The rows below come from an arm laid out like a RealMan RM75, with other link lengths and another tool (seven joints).
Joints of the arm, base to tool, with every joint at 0 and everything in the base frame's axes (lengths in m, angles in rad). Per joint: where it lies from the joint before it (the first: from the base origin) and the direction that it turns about. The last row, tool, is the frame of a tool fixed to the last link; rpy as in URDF.
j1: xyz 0 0 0.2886 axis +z
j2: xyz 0 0 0 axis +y
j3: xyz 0 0 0.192 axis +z
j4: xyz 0 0 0 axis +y
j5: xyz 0 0 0.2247 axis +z
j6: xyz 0 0 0 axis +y
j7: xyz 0 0 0.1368 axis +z
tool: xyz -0.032 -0.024 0.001 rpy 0.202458 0 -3.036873
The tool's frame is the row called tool.
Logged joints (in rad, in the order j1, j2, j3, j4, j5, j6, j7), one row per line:
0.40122, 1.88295, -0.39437, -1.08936, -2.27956, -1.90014, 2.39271
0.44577, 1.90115, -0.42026, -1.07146, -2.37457, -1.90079, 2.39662
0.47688, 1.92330, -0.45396, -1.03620, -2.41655, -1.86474, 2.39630
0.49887, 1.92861, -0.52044, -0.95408, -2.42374, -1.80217, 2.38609
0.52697, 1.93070, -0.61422, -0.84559, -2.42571, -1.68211, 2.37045
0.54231, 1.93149, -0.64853, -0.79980, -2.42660, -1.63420, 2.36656
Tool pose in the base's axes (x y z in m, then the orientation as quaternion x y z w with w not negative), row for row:
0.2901, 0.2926, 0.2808, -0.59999, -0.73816, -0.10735, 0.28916
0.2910, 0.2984, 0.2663, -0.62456, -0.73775, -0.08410, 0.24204
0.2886, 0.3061, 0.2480, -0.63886, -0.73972, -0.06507, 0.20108
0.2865, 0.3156, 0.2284, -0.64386, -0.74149, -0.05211, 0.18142
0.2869, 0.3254, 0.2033, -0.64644, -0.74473, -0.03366, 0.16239
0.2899, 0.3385, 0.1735, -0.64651, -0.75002, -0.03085, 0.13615
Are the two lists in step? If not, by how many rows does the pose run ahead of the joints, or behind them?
The pose runs 1 row behind the joints: the pose in row i belongs to the joints in row i - 1.
